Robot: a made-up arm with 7 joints.
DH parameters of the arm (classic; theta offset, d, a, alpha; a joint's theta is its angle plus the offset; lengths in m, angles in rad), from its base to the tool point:
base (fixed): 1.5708 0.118 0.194 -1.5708
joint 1: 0 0.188 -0.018 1.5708
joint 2: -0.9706 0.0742 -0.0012 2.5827
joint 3: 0 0.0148 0.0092 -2.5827
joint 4: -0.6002 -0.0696 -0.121 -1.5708
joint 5: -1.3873 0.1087 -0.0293 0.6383
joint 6: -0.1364 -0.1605 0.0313 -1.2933
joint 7: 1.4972 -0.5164 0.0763 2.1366
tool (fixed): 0.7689 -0.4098 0 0
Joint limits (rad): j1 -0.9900..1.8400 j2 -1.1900..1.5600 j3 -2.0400..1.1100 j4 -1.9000..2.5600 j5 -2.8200..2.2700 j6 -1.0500..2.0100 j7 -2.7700..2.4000
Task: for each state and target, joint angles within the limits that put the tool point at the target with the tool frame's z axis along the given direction. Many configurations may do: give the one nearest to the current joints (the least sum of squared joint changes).
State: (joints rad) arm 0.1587 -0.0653 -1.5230 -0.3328 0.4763 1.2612 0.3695
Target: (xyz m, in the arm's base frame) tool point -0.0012 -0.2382 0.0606 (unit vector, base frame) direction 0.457 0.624 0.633
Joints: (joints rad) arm -0.6932 -0.2863 -1.1491 0.0620 0.0551 1.3977 0.0186
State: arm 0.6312 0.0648 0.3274 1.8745 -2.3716 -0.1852 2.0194
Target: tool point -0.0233 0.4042 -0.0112 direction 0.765 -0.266 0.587
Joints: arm 0.5251 0.3073 1.0205 2.0077 -2.2634 -0.0588 1.2670
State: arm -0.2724 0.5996 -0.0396 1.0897 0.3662 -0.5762 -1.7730
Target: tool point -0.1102 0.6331 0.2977 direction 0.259 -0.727 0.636
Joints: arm -0.9517 1.3543 -0.5165 1.2893 1.0306 0.0302 -1.4830
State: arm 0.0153 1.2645 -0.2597 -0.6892 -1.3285 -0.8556 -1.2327
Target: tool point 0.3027 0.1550 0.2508 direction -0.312 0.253 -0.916
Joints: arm 0.5069 1.0503 -0.6646 -0.1128 -1.7174 -0.8724 -2.0130
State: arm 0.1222 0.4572 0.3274 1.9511 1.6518 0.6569 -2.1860
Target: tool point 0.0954 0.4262 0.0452 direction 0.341 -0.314 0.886
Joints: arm 0.7047 0.0570 0.0604 1.8137 1.5316 -0.1134 -2.7700
